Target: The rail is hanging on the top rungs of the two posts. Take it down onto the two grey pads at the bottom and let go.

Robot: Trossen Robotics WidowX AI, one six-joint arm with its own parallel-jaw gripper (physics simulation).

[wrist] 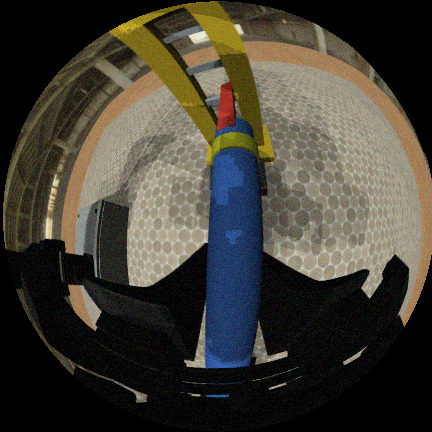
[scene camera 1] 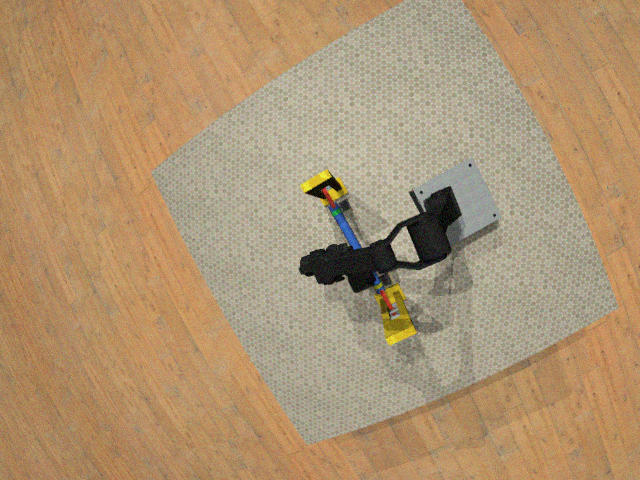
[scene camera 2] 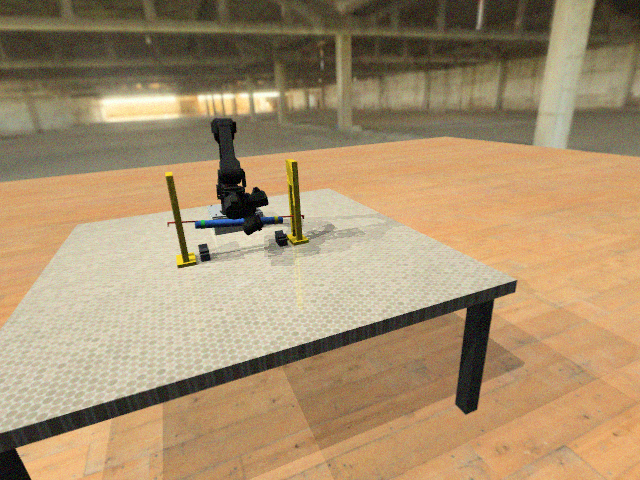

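Pixels of known places: gripper, fingertip midpoint: (wrist: 227,249); arm's base, link origin: (wrist: 89,270) (scene camera 1: 437,204).
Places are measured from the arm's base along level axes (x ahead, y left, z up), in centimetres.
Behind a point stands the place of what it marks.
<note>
The blue rail (scene camera 1: 345,230) @[x 26.6, y -8.8, z 5.6 cm] (scene camera 2: 222,223) @[x 27.6, y -8.4, z 4.6 cm] (wrist: 234,225) @[x 27.8, y 5.7, z 4.0 cm] has red hooked ends and hangs roughly level, well below the post tops and a gap above the pads. My gripper (scene camera 2: 251,224) @[x 26.4, y 4.6, z 0.0 cm] (wrist: 227,249) @[x 26.4, y 4.6, z 0.0 cm] is shut on the rail near its middle. The red ends reach into the yellow posts, one post (scene camera 1: 316,181) @[x 24.2, y -21.5, z 22.6 cm] (scene camera 2: 177,222) @[x 27.9, y -22.3, z 7.7 cm] at the green-band end and the other post (scene camera 1: 400,330) @[x 27.1, y 17.2, z 21.9 cm] (scene camera 2: 294,201) @[x 30.8, y 16.9, z 8.7 cm] (wrist: 245,80) @[x 30.3, y 17.0, z 4.0 cm] at the yellow-band end. Whether the hooks touch a rung is unclear. One dark grey pad (scene camera 1: 344,205) @[x 23.3, y -15.4, z -3.8 cm] (scene camera 2: 204,252) @[x 27.5, y -15.8, z -4.4 cm] and another pad (scene camera 2: 280,238) @[x 29.5, y 10.9, z -4.5 cm] (wrist: 264,182) @[x 29.7, y 10.4, z -3.6 cm] stand between the posts.
The arm's grey base plate (scene camera 1: 478,191) @[x -12.6, y 3.7, z -0.5 cm] is bolted on the tiled table top (scene camera 1: 248,217) @[x 53.8, y -31.5, z -7.4 cm] (scene camera 2: 330,310) @[x 76.4, y 5.7, z -7.4 cm]. Grey rungs (wrist: 205,67) @[x 27.6, y 17.9, z 6.0 cm] cross the post ahead in the wrist view. Shadows fall across the table beside the posts.
</note>
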